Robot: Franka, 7 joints.
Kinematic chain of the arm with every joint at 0, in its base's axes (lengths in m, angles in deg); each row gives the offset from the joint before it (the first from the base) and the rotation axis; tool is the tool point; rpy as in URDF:
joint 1: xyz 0 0 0.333 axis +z
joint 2: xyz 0 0 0 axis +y
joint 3: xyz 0 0 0.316 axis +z
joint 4: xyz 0.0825 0 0 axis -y
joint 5: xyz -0.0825 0 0.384 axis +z
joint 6: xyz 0 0 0 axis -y
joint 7: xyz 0.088 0 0 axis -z
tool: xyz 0 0 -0.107 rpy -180 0 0
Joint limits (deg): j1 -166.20..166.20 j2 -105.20..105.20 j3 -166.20..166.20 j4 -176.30..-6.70 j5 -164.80..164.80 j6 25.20..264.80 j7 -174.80..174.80
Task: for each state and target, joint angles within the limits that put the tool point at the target. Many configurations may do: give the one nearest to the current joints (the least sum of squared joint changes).
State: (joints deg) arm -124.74 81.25 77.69 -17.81 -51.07 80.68 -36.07
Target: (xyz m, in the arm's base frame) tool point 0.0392 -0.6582 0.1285
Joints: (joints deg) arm -116.86 91.33 74.45 -45.54 -43.36 51.81 -36.07
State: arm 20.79 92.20 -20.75 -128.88 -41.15 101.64 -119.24
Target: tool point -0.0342 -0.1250 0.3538
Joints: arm 28.80 105.20 -46.10 -176.30 -26.96 60.04 -119.24
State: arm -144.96 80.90 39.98 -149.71 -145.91 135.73 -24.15
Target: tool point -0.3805 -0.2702 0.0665
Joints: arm -166.20 36.12 20.40 -132.79 -145.27 128.83 -24.15
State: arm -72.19 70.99 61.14 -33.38 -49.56 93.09 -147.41
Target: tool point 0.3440 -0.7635 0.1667
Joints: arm -78.55 91.77 55.32 -24.70 -52.85 135.16 -147.41
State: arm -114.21 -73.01 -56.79 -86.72 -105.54 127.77 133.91
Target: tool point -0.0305 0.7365 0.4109
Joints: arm -139.76 -92.28 -76.14 -85.66 -104.48 120.35 133.91
